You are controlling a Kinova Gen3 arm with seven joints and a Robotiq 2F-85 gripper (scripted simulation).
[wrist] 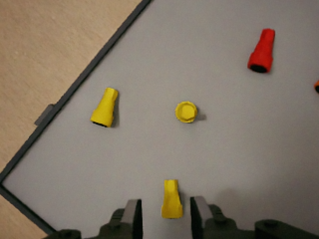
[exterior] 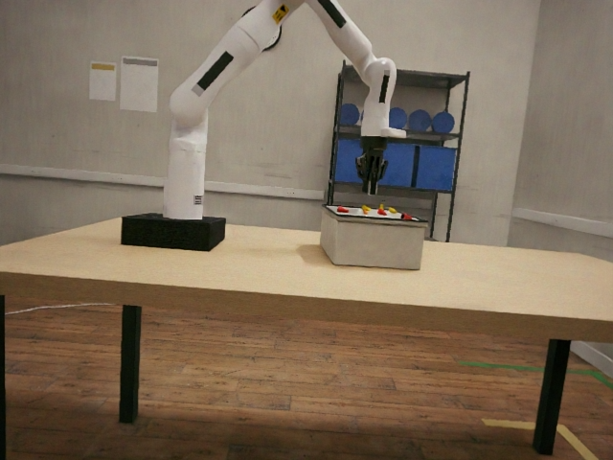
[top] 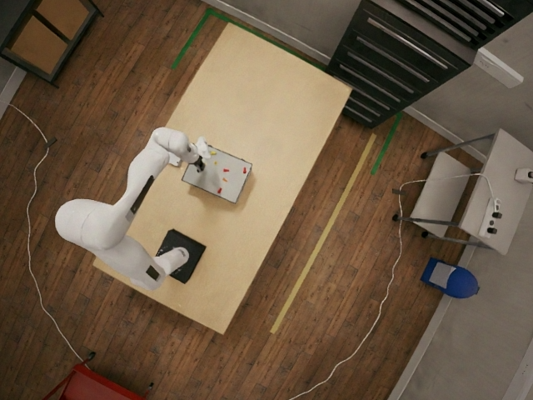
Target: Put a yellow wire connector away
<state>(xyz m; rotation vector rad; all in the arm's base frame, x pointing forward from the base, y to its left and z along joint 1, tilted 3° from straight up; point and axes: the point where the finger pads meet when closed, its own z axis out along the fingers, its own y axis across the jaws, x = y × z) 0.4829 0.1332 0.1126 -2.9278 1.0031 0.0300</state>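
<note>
Now: hand 8 cm to the left of the grey tool case and 10 cm above it. From my hand the other things lie so: orange connector 1 cm behind, 13 cm to the right, 6 cm below.
</note>
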